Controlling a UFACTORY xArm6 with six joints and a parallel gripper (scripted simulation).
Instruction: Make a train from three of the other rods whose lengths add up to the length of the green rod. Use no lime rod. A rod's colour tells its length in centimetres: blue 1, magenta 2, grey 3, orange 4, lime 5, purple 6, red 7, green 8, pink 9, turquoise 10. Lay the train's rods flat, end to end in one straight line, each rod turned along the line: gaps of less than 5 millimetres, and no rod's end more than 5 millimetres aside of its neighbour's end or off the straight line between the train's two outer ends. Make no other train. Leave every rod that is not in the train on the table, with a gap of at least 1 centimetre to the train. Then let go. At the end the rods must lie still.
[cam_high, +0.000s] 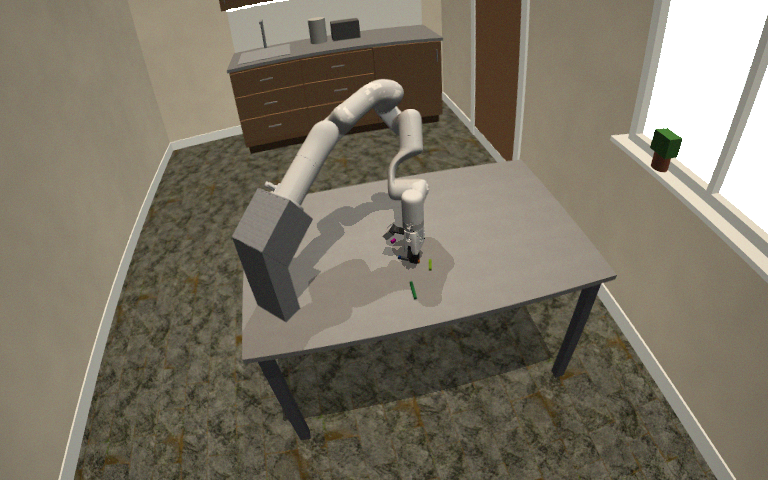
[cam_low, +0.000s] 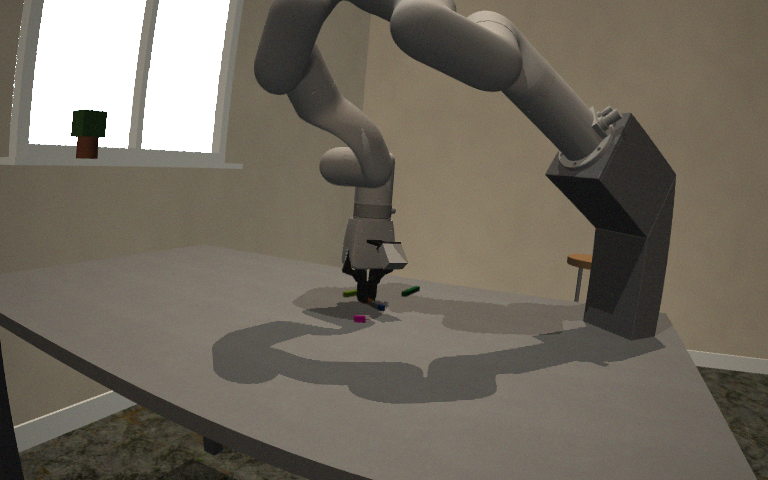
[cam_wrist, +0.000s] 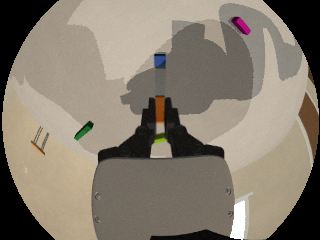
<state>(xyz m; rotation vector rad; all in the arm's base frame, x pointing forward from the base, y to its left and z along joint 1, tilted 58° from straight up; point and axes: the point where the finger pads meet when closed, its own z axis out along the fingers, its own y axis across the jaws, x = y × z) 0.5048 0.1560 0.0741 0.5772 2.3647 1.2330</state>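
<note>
Now: hand 2 cm above the orange rod. Also, from my hand: lime rod: 6 cm ahead, 2 cm to the right, 2 cm below; then blue rod: 6 cm behind, 1 cm to the left, 2 cm below; then grey rod: 4 cm behind, 1 cm to the left, 2 cm below.
</note>
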